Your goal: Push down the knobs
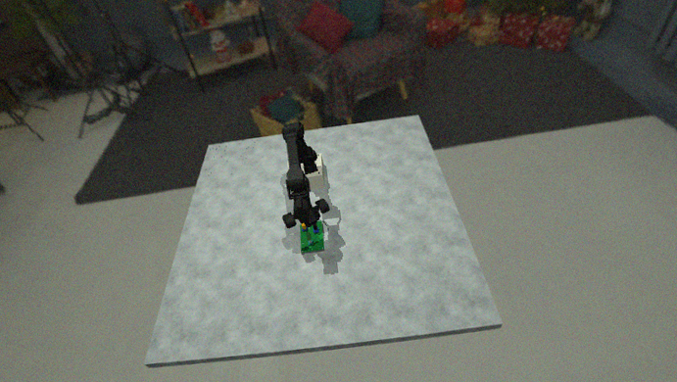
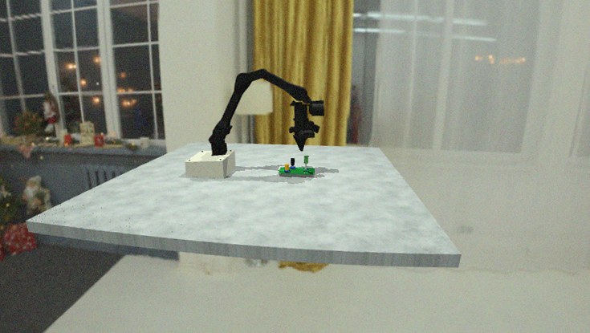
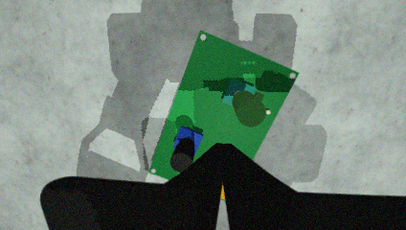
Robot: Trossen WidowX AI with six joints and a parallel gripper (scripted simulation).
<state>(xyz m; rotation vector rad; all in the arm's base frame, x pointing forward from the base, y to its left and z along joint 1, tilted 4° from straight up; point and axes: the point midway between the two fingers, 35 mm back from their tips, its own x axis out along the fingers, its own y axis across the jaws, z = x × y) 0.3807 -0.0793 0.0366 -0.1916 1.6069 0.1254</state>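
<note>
Right now my gripper tip is 30 mm above the green knob, 20 mm short of it and 10 mm to the left of it.
</note>
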